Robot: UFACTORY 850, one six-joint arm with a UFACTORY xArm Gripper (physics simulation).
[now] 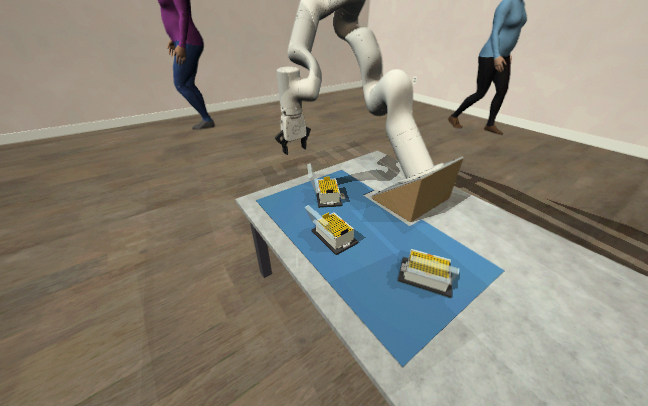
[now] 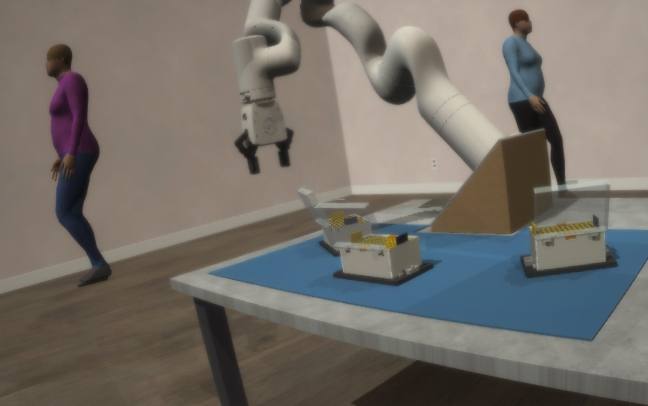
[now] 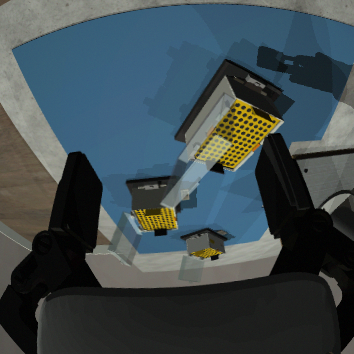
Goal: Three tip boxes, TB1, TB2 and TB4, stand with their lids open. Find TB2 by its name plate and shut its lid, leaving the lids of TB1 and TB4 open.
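Observation:
Three pale boxes with yellow racks stand with clear lids open. TB1 (image 1: 329,198) (image 2: 336,232) (image 3: 245,130) is the far box, with its lid (image 1: 311,177) (image 2: 308,198) raised. The middle box (image 1: 340,240) (image 2: 365,260) (image 3: 155,219) has its lid (image 1: 316,215) (image 3: 125,240) tilted outward. The right-hand box (image 1: 427,280) (image 2: 567,254) (image 3: 205,245) has its lid (image 2: 571,205) (image 3: 192,268) upright. The middle and right-hand name plates are unreadable, so which is TB2 I cannot tell. My gripper (image 1: 294,148) (image 2: 269,168) is open and empty, high above the table's far end, nearest TB1.
The boxes stand on a blue mat (image 1: 380,310) (image 2: 475,290) (image 3: 100,90) on a grey table (image 1: 565,320) (image 2: 370,332). The arm's wedge pedestal (image 1: 432,192) (image 2: 477,205) (image 3: 325,172) stands beside the mat. Two people (image 1: 185,75) (image 2: 75,110) (image 1: 500,40) (image 2: 525,65) are beyond the table.

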